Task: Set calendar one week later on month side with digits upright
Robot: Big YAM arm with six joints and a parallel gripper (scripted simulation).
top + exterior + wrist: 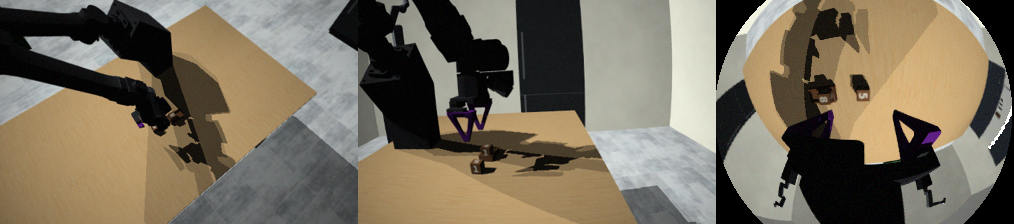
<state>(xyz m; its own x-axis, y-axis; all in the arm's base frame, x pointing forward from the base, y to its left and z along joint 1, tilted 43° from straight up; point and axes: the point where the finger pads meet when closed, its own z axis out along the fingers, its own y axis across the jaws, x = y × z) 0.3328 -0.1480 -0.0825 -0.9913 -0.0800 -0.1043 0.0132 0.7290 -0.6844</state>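
Now: the brown tray 11 cm to the left of my hand and 10 cm below it.
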